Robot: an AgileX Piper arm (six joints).
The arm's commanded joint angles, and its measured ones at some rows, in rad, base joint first. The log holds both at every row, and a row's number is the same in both.
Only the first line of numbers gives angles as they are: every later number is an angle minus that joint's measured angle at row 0.
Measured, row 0: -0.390, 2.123, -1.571, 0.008, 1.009, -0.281
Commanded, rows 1 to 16: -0.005, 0.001, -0.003, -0.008, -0.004, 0.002; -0.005, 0.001, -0.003, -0.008, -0.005, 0.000; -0.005, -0.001, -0.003, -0.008, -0.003, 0.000; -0.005, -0.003, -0.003, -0.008, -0.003, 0.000; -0.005, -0.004, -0.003, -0.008, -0.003, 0.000; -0.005, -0.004, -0.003, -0.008, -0.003, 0.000; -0.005, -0.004, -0.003, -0.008, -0.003, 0.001; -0.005, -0.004, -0.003, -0.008, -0.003, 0.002; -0.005, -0.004, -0.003, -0.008, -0.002, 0.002; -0.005, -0.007, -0.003, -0.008, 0.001, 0.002; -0.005, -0.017, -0.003, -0.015, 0.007, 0.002; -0.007, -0.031, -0.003, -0.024, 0.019, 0.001; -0.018, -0.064, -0.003, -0.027, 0.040, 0.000; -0.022, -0.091, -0.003, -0.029, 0.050, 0.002; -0.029, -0.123, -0.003, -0.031, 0.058, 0.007; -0.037, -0.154, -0.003, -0.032, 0.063, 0.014
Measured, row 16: -0.024, -0.109, 0.000, -0.024, 0.044, 0.004
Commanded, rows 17 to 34: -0.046, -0.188, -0.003, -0.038, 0.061, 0.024; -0.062, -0.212, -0.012, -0.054, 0.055, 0.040; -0.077, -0.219, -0.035, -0.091, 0.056, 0.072; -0.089, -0.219, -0.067, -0.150, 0.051, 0.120; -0.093, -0.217, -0.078, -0.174, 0.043, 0.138; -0.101, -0.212, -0.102, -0.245, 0.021, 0.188; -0.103, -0.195, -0.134, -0.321, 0.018, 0.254; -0.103, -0.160, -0.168, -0.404, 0.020, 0.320; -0.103, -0.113, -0.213, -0.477, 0.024, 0.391; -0.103, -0.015, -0.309, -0.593, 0.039, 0.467; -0.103, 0.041, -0.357, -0.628, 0.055, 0.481; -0.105, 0.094, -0.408, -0.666, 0.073, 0.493; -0.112, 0.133, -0.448, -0.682, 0.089, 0.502; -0.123, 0.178, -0.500, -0.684, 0.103, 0.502; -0.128, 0.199, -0.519, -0.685, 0.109, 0.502; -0.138, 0.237, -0.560, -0.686, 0.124, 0.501; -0.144, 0.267, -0.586, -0.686, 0.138, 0.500; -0.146, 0.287, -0.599, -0.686, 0.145, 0.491
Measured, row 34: -0.137, 0.257, -0.576, -0.674, 0.123, 0.496
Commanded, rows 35 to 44: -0.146, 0.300, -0.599, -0.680, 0.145, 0.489; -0.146, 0.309, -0.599, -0.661, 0.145, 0.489; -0.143, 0.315, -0.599, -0.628, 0.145, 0.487; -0.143, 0.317, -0.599, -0.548, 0.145, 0.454; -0.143, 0.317, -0.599, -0.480, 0.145, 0.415; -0.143, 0.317, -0.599, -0.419, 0.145, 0.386; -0.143, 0.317, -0.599, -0.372, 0.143, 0.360; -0.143, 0.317, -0.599, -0.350, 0.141, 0.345; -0.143, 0.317, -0.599, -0.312, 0.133, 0.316; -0.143, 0.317, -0.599, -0.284, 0.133, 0.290
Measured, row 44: -0.140, 0.315, -0.594, -0.327, 0.140, 0.336
